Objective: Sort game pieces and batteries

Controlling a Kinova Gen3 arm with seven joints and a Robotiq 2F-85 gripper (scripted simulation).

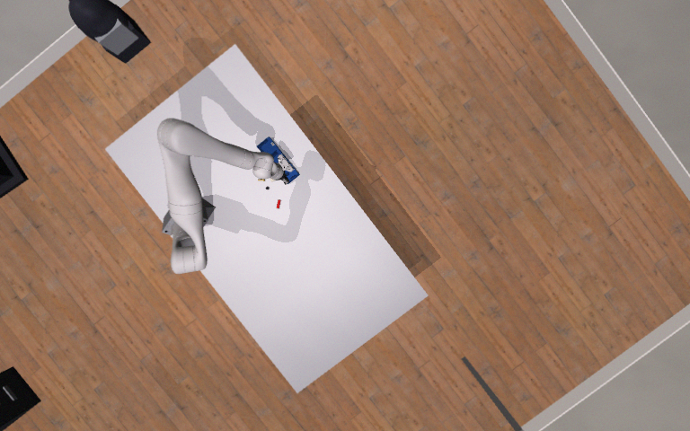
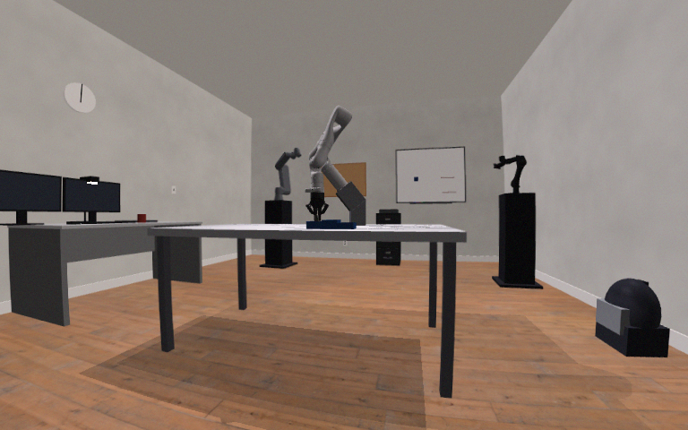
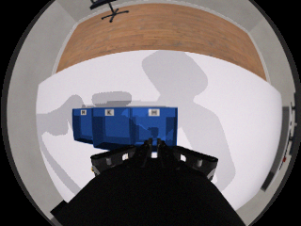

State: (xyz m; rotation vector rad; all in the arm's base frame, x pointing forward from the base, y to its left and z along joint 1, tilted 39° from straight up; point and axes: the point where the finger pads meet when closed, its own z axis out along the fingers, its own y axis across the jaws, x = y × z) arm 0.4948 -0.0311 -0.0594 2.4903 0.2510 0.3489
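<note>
Now: hand 9 cm to the right of the bin, 3 cm above it and 1 cm short of it. From my hand the other things lie so: red cylinder: 11 cm to the right, 11 cm behind, 5 cm below; white tile: 6 cm behind, 5 cm below, 4 cm to the left; black piece: 12 cm behind, 5 cm below.
</note>
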